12 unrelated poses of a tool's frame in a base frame.
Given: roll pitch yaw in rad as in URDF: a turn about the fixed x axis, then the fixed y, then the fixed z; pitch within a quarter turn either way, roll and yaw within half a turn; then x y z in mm.
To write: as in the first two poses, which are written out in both.
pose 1, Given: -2.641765 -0.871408 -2.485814 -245.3 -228.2 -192.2
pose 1, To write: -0.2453 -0.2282 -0.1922 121.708 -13.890 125.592
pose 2, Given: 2.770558 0.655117 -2.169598 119.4 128.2 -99.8
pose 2, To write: 0.1194 0.1282 -0.0998 116.555 1.177 -137.661
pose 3, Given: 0.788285 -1.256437 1.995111 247.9 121.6 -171.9
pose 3, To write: 0.2479 0.1216 -0.1719 109.232 67.266 55.659
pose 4, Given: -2.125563 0.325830 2.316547 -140.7 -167.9 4.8
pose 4, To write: -0.1407 -0.1679 0.0048 -138.359 -30.664 125.461
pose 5, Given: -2.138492 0.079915 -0.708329 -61.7 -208.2 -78.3
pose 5, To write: -0.0617 -0.2082 -0.0783 27.906 31.059 -128.732
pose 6, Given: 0.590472 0.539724 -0.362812 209.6 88.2 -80.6
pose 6, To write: 0.2096 0.0882 -0.0806 -35.035 11.625 43.321
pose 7, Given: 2.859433 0.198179 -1.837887 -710.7 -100.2 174.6
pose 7, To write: -0.7107 -0.1002 0.1746 105.377 -12.630 -164.798
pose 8, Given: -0.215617 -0.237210 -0.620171 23.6 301.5 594.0
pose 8, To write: 0.0236 0.3015 0.5940 -37.577 -3.581 -17.946
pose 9, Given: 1.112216 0.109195 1.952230 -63.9 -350.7 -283.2
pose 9, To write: -0.0639 -0.3507 -0.2832 129.604 54.516 -40.705
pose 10, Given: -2.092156 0.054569 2.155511 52.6 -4.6 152.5
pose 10, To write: 0.0526 -0.0046 0.1525 -141.308 -45.080 134.773
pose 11, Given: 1.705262 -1.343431 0.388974 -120.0 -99.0 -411.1
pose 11, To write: -0.1200 -0.0990 -0.4111 76.095 29.780 91.995
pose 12, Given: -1.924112 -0.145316 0.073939 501.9 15.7 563.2
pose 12, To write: 0.5019 0.0157 0.5632 -9.270 -1.108 -110.025
